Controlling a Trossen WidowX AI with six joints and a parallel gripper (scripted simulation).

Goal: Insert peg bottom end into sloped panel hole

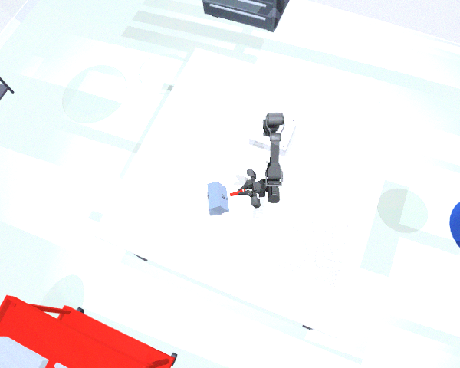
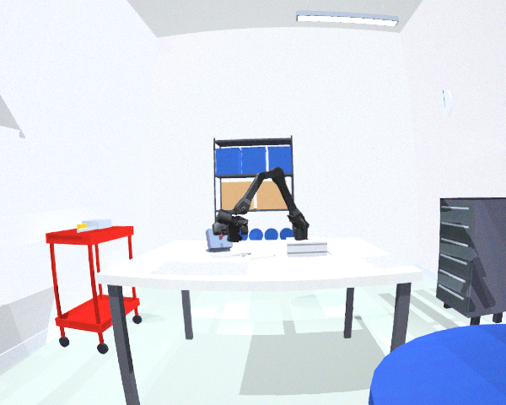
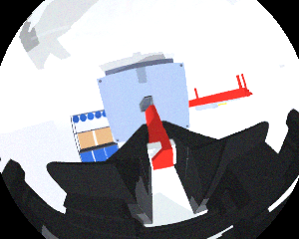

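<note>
My gripper tip is 90 mm to the left of the sloped grey panel, 40 mm above it and 30 mm short of it. The rest, counted from my gripper tip: red peg (20 mm to the left, 10 mm above).
</note>
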